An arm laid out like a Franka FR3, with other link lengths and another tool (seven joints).
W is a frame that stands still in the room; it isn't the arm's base.
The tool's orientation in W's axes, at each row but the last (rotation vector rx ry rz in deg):
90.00, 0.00, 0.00
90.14, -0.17, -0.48
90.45, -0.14, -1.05
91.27, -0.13, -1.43
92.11, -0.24, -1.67
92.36, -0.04, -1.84
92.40, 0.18, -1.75
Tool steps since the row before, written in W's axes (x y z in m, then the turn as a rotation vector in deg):
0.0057, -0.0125, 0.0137, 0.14, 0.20, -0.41
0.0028, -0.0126, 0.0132, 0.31, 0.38, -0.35
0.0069, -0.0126, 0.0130, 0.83, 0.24, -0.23
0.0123, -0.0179, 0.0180, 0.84, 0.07, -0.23
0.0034, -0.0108, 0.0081, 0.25, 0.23, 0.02
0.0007, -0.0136, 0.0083, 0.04, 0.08, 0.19
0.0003, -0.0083, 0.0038, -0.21, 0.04, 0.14
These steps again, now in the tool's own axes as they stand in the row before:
0.0057, 0.0137, 0.0125, 0.14, -0.41, -0.20
0.0028, 0.0132, 0.0125, 0.31, -0.35, -0.38
0.0069, 0.0132, 0.0124, 0.83, -0.22, -0.25
0.0123, 0.0186, 0.0173, 0.84, -0.22, -0.08
0.0035, 0.0085, 0.0104, 0.24, 0.02, -0.24
0.0008, 0.0089, 0.0132, 0.03, 0.19, -0.09
0.0004, 0.0042, 0.0081, -0.21, 0.13, -0.04

